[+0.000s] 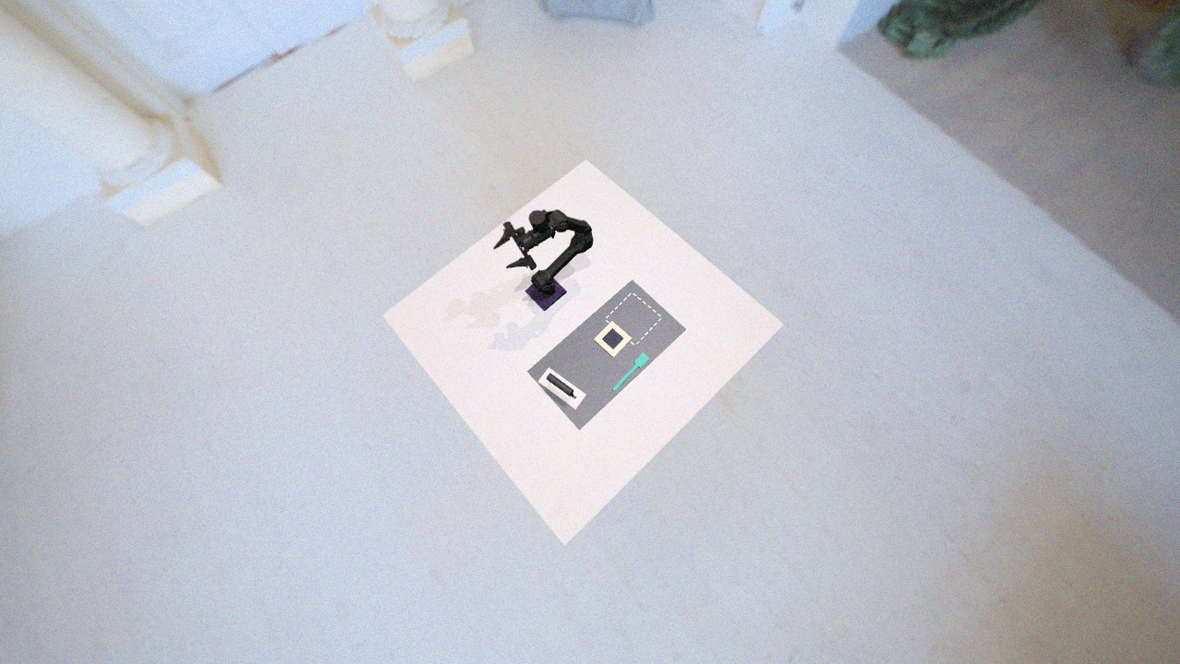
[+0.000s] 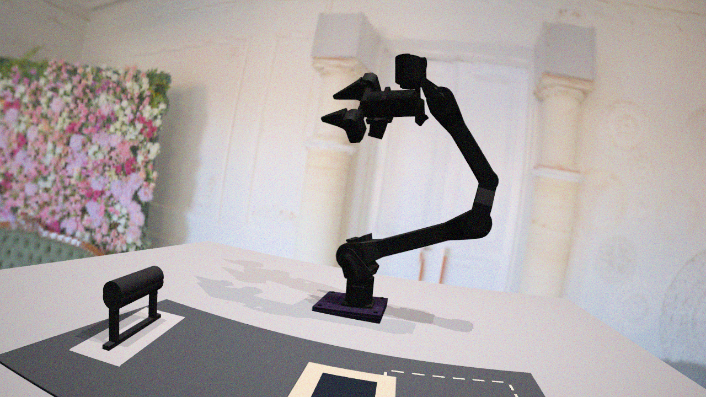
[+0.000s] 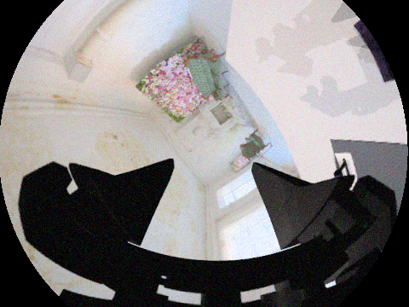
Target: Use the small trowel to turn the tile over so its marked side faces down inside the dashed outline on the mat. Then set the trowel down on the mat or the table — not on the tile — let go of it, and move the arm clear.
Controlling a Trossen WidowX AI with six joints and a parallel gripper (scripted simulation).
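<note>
The dark trowel lies 430 mm ahead of my gripper tip, 390 mm below it and 140 mm to the right of it. From my gripper tip the other things lie so: grey mat 440 mm below, 430 mm ahead, 120 mm to the left; teal trowel 570 mm ahead, 420 mm below, 130 mm to the left; tile 420 mm below, 410 mm ahead, 170 mm to the left.
</note>
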